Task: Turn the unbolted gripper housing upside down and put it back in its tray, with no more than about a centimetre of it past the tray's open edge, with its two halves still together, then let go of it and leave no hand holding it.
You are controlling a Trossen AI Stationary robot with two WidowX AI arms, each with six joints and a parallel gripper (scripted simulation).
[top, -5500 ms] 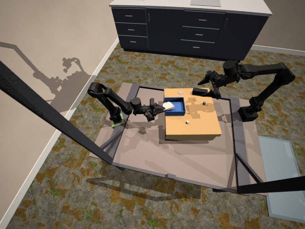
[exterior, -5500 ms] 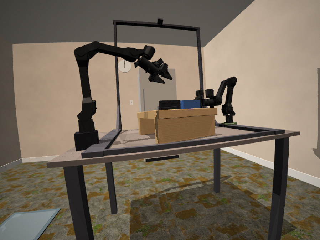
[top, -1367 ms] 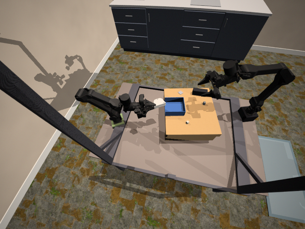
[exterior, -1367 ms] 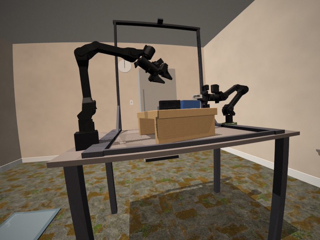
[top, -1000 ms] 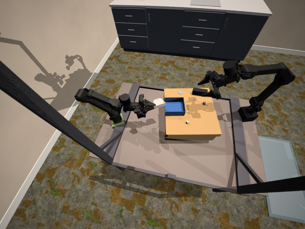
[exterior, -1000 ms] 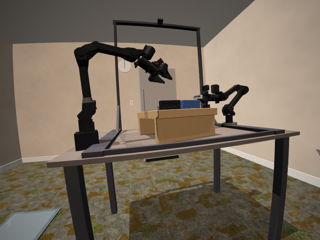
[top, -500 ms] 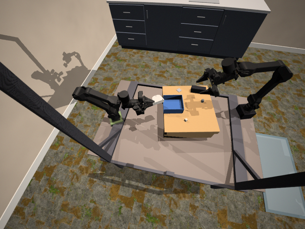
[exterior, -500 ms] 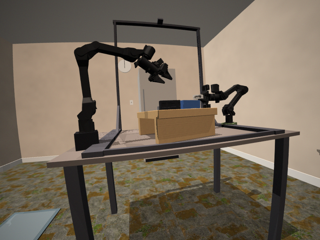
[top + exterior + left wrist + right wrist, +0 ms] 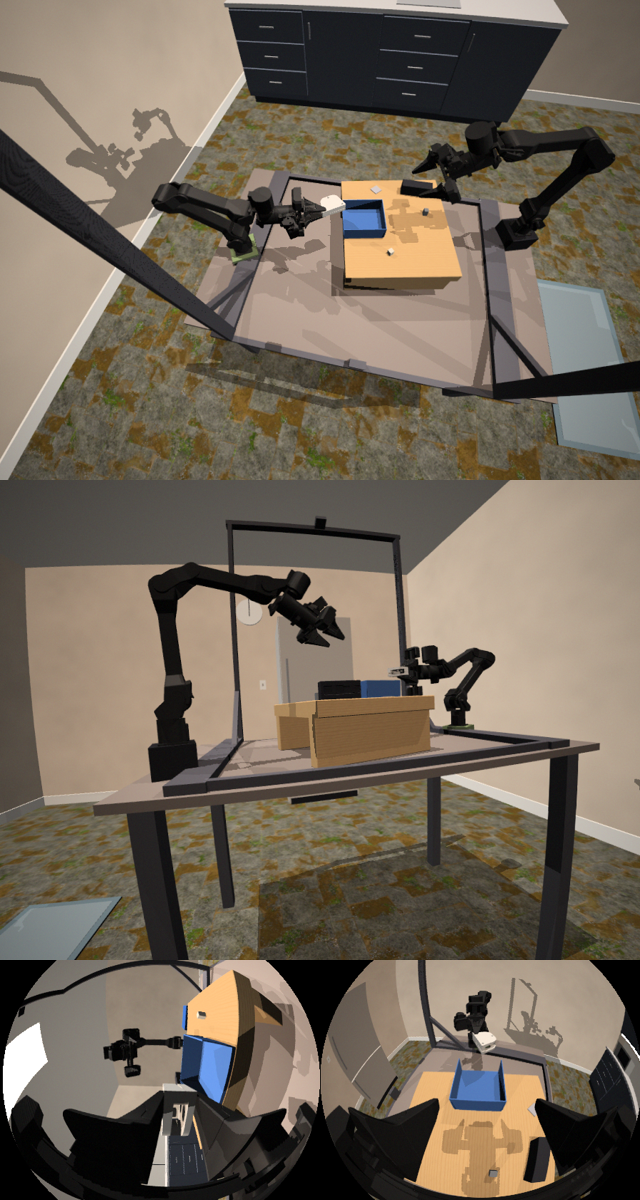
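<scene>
Now: the white gripper housing 2 cm ahead of my left hand and 5 cm to the right of it. The rest, counted from my left hand: wooden block (1 cm ahead, 27 cm to the right, 15 cm below); blue tray (1 cm ahead, 18 cm to the right, 8 cm below); flat grey plate (16 cm ahead, 23 cm to the right, 9 cm below).
</scene>
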